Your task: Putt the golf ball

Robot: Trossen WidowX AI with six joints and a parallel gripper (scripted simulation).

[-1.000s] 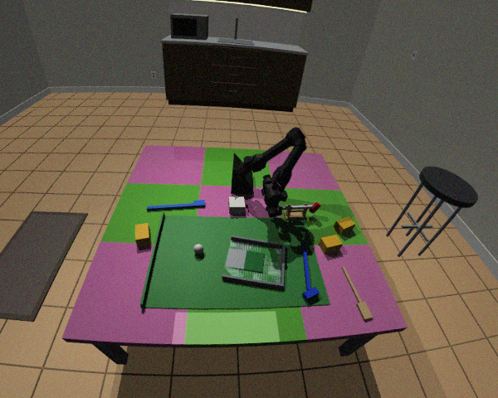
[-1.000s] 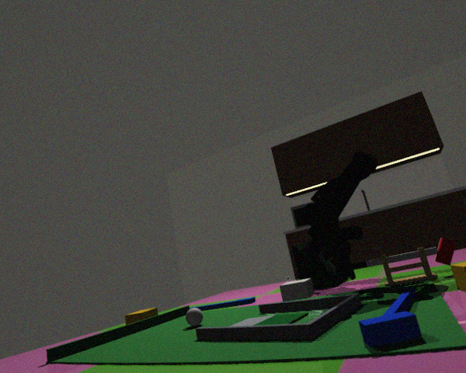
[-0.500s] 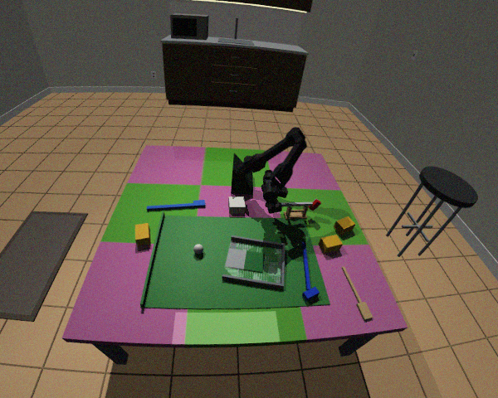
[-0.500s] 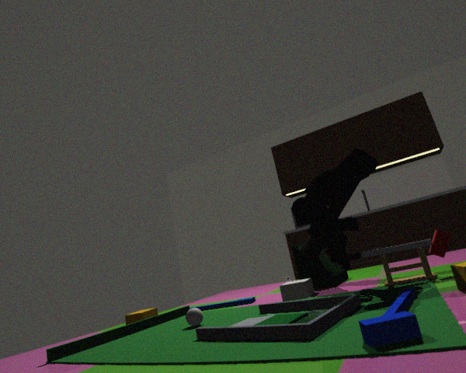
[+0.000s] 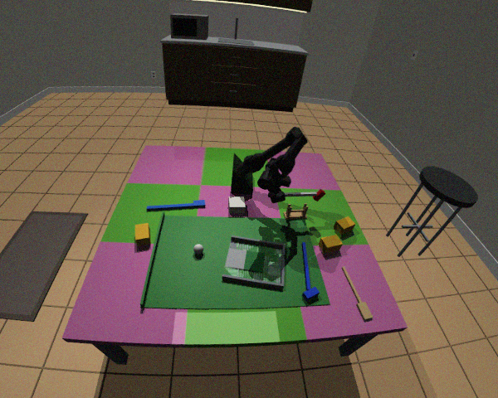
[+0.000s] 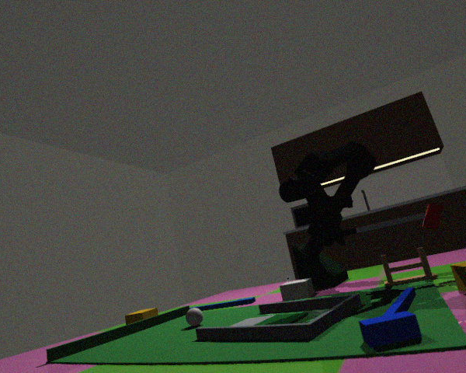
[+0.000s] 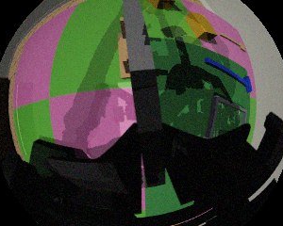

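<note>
The red putter is 110 mm to the left of my gripper tip and 30 mm above it. The rest, counted from my gripper tip: grey frame: 270 mm ahead, 110 mm to the right, 110 mm below; then wooden rack: 130 mm to the left, 90 mm below; then green mat: 230 mm ahead, 210 mm to the right, 120 mm below.
</note>
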